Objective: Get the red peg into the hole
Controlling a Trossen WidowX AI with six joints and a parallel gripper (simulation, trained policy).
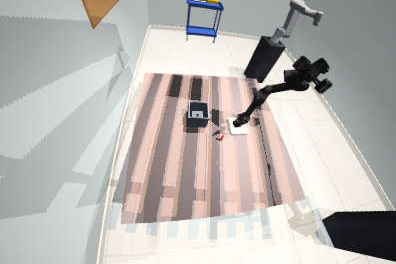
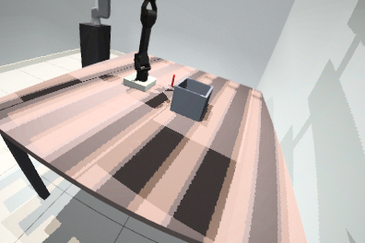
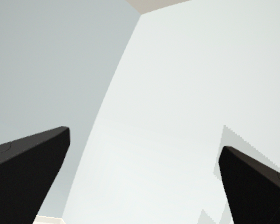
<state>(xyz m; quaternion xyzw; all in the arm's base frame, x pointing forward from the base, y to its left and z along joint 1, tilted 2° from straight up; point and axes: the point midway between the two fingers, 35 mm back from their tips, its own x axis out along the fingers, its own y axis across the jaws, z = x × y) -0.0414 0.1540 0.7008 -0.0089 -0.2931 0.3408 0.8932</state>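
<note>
My gripper tip is 180 mm short of the red peg, 90 mm to the left of it and 710 mm above it. Also, from my gripper tip: pale plate 330 mm ahead, 310 mm to the right, 710 mm below.
</note>
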